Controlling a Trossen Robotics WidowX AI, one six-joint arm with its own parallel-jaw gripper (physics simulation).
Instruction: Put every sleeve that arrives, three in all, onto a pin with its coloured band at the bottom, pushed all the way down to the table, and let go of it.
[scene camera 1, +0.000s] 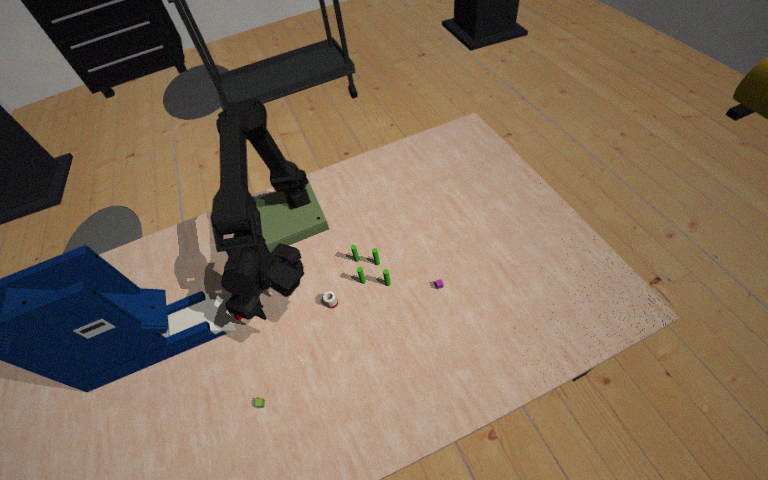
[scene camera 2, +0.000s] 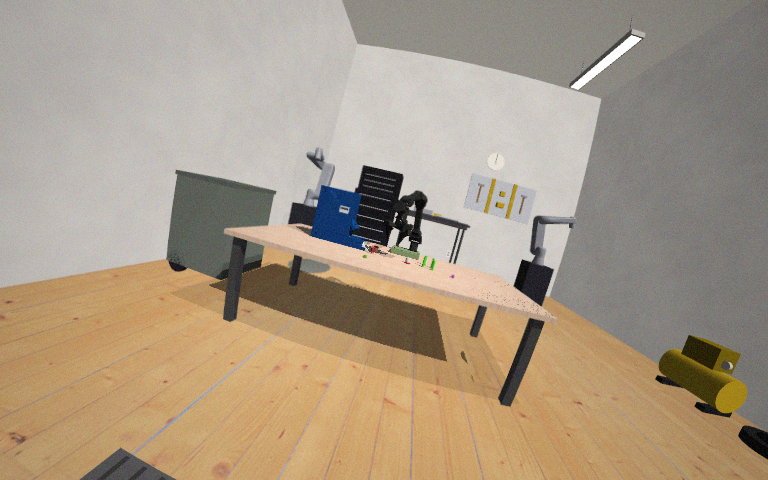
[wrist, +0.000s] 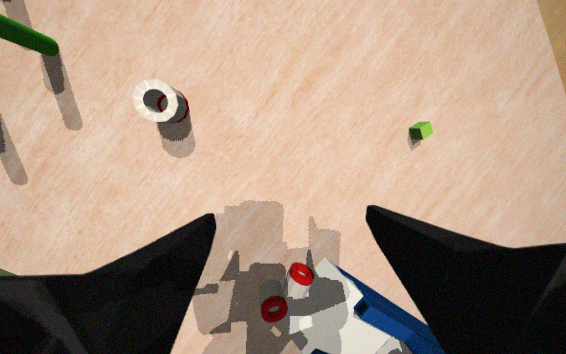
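Observation:
One white sleeve (scene camera 1: 333, 301) (scene camera 2: 407, 259) (wrist: 172, 105) stands upright on the table, apart from the pins, its red band at the bottom. Two more sleeves are at the chute's mouth: one sleeve (wrist: 301, 274) and, beside it, another sleeve (wrist: 274, 309), both with red bands facing up. In scene camera 1 the arm mostly hides them. Four green pins, among them a near one (scene camera 1: 386, 277) (scene camera 2: 433, 264) (wrist: 30, 37), stand bare. My gripper (scene camera 1: 254, 315) (wrist: 291, 216) is open and empty, pointing down above the chute's mouth; its height over the two sleeves is hard to tell.
A blue feeder housing (scene camera 1: 45, 333) (scene camera 2: 336, 215) with a chute (scene camera 1: 186, 321) is at the left. The green base plate (scene camera 1: 294, 223) (scene camera 2: 404, 251) is under the arm. A lime cube (scene camera 1: 258, 402) (wrist: 422, 130) and a purple cube (scene camera 1: 438, 283) (scene camera 2: 452, 276) lie on the table.

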